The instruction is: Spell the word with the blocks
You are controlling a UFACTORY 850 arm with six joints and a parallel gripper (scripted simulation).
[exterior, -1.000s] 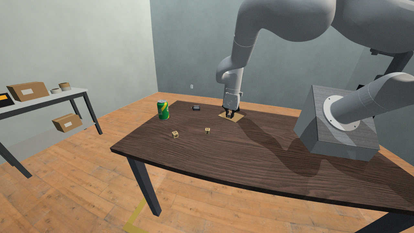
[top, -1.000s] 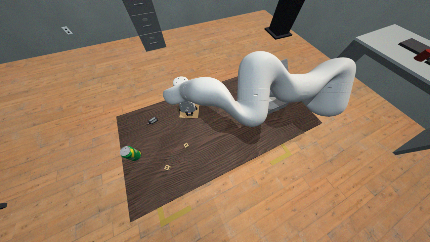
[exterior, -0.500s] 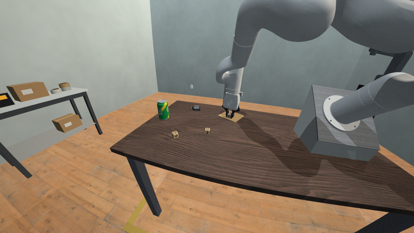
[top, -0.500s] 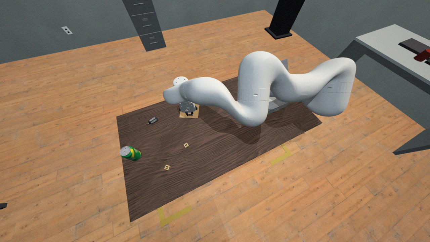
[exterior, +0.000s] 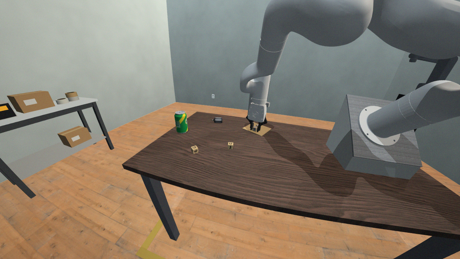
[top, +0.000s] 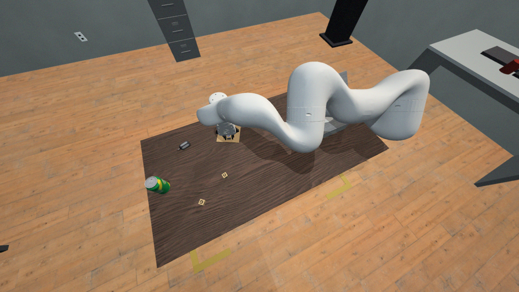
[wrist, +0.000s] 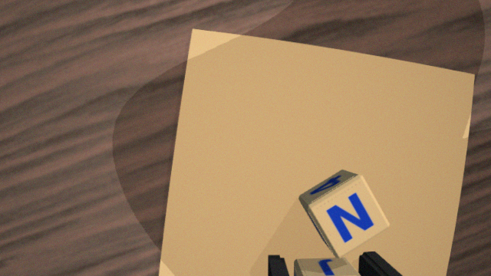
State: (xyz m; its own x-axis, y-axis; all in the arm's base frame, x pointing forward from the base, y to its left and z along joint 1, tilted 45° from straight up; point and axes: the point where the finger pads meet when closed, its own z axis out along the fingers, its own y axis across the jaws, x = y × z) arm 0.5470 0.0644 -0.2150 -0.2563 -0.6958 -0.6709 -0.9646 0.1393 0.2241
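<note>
Now: hand 1 cm above the s block. From my hand the other things lie so: tan mat (4 cm to the right, 2 cm below, 1 cm behind); then n block (3 cm to the right, 2 cm behind, 1 cm below); then u block (23 cm to the left, 9 cm ahead, 1 cm below).
</note>
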